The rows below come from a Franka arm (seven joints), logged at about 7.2 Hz.
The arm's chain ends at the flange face. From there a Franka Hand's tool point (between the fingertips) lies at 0.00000 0.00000 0.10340 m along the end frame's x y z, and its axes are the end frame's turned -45 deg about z.
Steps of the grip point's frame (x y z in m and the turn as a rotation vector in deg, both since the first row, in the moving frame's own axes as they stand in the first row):
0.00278, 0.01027, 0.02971, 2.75, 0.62, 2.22
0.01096, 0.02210, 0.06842, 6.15, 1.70, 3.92
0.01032, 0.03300, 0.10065, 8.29, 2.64, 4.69
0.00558, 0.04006, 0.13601, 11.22, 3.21, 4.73
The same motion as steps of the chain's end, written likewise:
0.01186, 0.00965, 0.02984, 2.38, -1.51, 2.22
0.02870, 0.01806, 0.06906, 5.55, -3.15, 3.92
0.03724, 0.03021, 0.10184, 7.73, -4.00, 4.69
0.04165, 0.04307, 0.13815, 10.20, -5.66, 4.73

